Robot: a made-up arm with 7 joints. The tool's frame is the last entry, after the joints.
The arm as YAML. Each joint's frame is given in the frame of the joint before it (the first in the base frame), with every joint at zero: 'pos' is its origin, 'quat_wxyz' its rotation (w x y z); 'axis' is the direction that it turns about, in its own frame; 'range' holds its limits. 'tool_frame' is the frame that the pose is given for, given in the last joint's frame.
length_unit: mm
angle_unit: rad
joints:
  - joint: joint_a
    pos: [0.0, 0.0, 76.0]
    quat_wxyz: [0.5, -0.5, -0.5, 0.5]
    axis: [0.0, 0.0, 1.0]
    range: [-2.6, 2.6]
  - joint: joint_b
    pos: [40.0, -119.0, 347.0]
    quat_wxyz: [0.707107, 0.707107, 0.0, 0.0]
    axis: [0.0, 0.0, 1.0]
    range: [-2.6, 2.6]
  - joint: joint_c
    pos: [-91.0, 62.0, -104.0]
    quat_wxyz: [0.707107, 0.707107, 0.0, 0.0]
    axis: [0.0, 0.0, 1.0]
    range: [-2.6, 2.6]
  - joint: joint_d
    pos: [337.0, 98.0, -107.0]
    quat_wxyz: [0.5, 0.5, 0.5, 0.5]
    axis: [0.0, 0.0, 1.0]
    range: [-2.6, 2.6]
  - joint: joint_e
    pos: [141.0, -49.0, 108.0]
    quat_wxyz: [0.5, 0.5, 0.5, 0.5]
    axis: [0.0, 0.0, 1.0]
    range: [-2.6, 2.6]
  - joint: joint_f
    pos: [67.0, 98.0, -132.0]
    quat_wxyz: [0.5, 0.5, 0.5, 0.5]
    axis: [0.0, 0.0, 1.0]
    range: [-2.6, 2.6]
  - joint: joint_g
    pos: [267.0, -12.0, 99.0]
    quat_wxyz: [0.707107, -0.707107, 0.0, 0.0]
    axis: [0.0, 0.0, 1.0]
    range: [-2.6, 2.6]
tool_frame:
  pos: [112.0, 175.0, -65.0]
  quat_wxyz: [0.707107, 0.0, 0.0, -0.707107]
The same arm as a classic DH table. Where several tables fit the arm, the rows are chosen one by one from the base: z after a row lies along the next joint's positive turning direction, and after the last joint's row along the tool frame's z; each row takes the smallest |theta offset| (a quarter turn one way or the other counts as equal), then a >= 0, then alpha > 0; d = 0 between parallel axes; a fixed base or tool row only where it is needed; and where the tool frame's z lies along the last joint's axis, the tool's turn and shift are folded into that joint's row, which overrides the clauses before.
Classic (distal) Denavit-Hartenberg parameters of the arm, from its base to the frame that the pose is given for. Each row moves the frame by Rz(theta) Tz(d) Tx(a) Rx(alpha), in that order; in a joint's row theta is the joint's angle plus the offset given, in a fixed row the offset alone. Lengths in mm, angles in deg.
base (fixed): d 76, theta offset -90, a 0, alpha 90
joint_a: d 347, theta offset 0, a -40, alpha -90
joint_b: d 15, theta offset 0, a 91, alpha -90
joint_c: d -169, theta offset -90, a 98, alpha 90
joint_d: d 445, theta offset -90, a 49, alpha -90
joint_e: d 9, theta offset -90, a 98, alpha 90
joint_f: d 166, theta offset 0, a 267, alpha -90
joint_g: d 0, theta offset 57.38, a 207.8, alpha 0
tool (fixed): d -77, theta offset -147.38, a 0, alpha 0
Joint limits (deg, base to tool): -148.97..148.97 -148.97..148.97 -148.97..148.97 -148.97..148.97 -148.97..148.97 -148.97..148.97 -148.97..148.97

